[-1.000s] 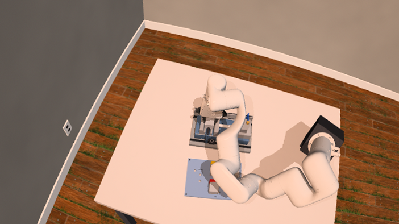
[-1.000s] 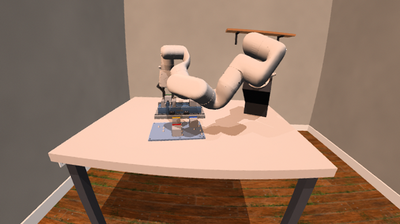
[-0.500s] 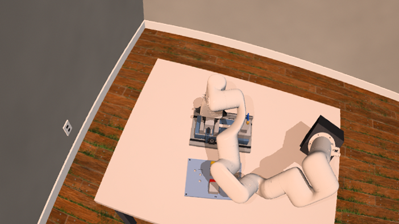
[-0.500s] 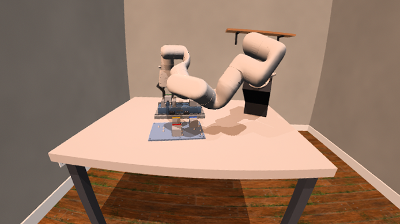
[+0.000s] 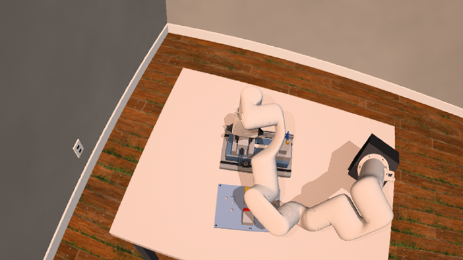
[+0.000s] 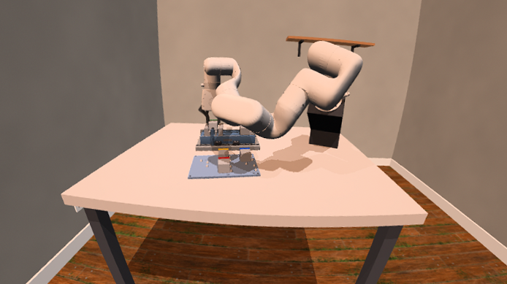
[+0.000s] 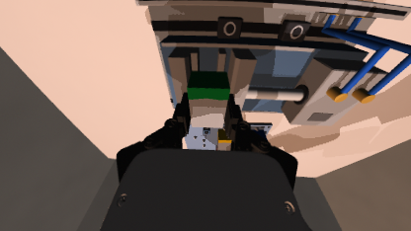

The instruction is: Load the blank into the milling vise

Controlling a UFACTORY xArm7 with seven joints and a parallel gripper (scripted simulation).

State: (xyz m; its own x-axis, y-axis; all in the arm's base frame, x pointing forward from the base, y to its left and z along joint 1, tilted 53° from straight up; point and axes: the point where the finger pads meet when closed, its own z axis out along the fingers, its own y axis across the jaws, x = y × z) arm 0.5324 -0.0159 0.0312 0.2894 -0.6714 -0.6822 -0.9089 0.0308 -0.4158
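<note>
My hand is 20 mm above the green-ended blank. Round my hand: blue-ended blank 200 mm behind, 150 mm to the left, 100 mm below; then rod 80 mm behind, 40 mm below, 30 mm to the right; then yellow-ended blank 180 mm to the left, 110 mm behind, 100 mm below.
</note>
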